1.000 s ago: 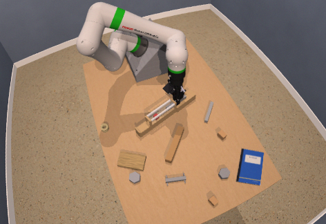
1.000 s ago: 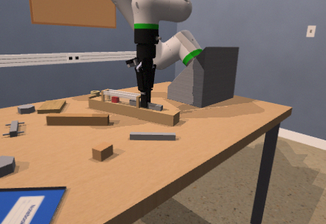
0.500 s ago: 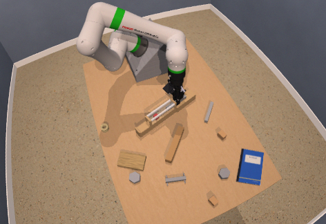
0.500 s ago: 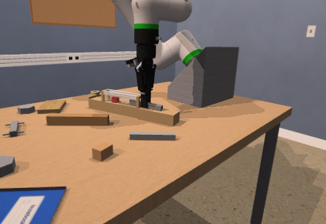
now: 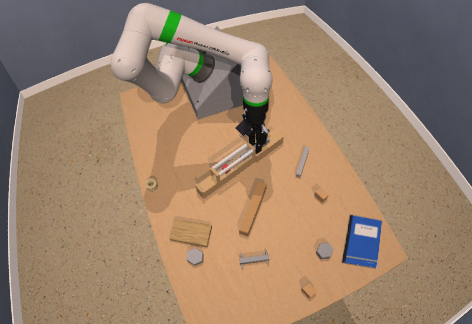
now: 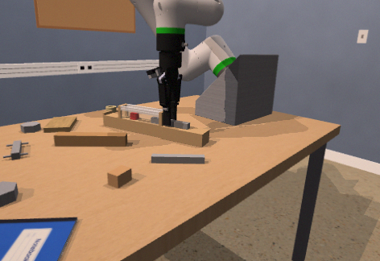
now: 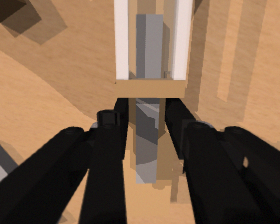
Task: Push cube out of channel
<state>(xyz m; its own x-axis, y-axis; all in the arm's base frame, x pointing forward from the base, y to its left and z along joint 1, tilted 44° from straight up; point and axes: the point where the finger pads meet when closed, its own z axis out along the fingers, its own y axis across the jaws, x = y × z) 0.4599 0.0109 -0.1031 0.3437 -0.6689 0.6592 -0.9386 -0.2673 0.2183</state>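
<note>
The grey rod lies 18 cm to the left of my hand, 11 cm ahead of it and 7 cm below it. Round my hand: channel: 11 cm to the right, 4 cm ahead, 3 cm below; red cube: 15 cm to the right, 5 cm ahead, 3 cm below; long wooden block: 24 cm ahead, 10 cm to the right, 7 cm below.
</note>
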